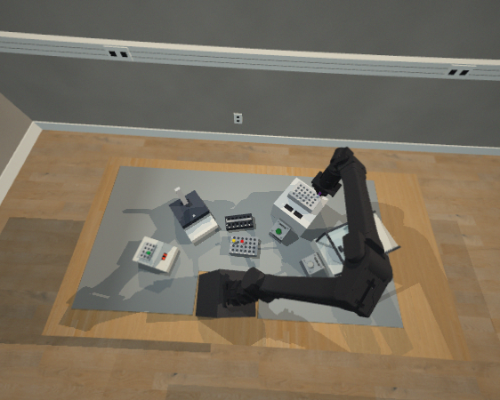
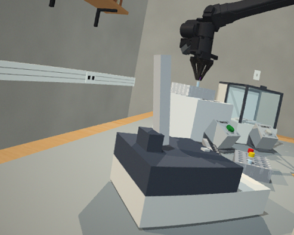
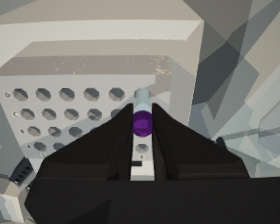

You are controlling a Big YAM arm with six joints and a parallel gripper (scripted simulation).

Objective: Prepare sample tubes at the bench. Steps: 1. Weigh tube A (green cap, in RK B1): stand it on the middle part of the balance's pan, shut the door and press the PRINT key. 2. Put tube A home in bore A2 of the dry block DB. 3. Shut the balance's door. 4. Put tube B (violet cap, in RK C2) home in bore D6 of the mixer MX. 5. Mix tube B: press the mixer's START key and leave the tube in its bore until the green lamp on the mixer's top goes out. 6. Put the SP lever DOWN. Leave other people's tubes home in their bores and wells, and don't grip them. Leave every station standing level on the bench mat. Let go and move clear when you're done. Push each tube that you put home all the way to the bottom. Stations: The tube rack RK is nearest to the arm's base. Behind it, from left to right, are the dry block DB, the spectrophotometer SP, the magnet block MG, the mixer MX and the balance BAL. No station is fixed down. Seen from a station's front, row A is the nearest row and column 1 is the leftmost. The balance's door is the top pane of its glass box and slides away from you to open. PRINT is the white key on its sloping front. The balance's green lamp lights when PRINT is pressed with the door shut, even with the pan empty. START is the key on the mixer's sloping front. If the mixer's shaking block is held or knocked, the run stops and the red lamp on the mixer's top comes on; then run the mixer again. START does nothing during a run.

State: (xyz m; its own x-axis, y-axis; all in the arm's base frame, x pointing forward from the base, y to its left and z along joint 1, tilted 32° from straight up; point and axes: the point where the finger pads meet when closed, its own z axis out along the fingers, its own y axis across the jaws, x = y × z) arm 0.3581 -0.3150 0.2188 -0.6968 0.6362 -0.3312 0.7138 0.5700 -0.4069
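Now: the mixer block 10 mm ahead of my hand, 50 mm to the left of it and 50 mm below it. Also, from my hand: violet-capped tube B: 20 mm below; then balance door: 240 mm behind, 50 mm to the right, 10 mm above; then green start key: 110 mm behind, 180 mm to the left, 130 mm below.
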